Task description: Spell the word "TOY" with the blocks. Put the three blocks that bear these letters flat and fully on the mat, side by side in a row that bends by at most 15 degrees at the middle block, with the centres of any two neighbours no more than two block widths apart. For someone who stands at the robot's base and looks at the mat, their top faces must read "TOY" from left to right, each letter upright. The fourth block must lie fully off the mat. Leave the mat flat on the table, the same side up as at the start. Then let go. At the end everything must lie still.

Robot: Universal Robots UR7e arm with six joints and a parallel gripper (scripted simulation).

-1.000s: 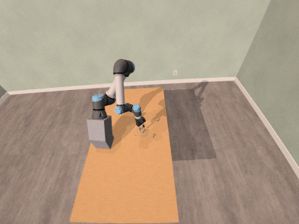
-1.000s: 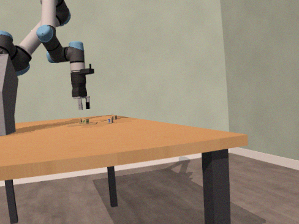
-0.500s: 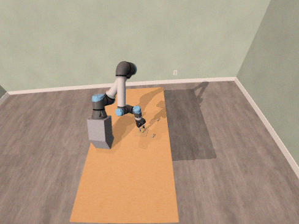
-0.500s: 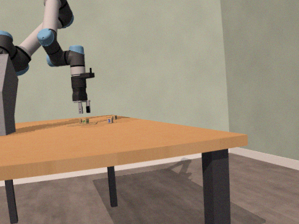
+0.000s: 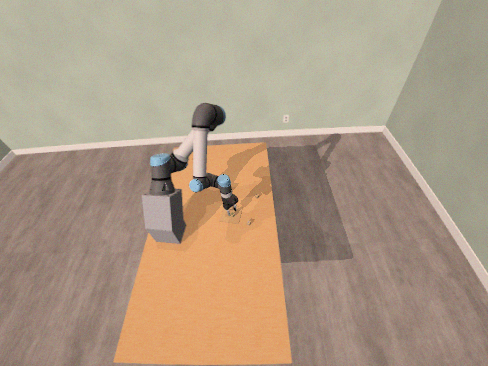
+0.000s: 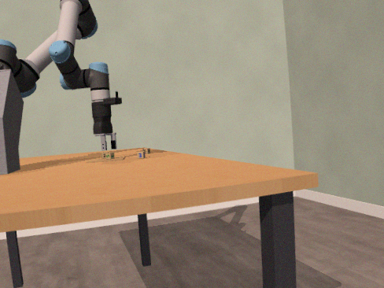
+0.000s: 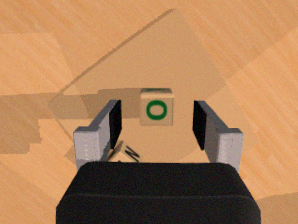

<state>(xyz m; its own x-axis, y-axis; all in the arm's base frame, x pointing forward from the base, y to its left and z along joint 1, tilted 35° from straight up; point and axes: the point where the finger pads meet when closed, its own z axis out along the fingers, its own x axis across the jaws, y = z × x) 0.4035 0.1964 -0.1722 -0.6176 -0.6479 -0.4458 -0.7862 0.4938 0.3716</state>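
Now: hand 40 mm above the O block. Round my hand: Y block 120 mm ahead, 50 mm to the right, 50 mm below; then T block 50 mm to the left, 40 mm below, 20 mm behind; then tan mat 60 mm below, 10 mm to the left, 10 mm behind.
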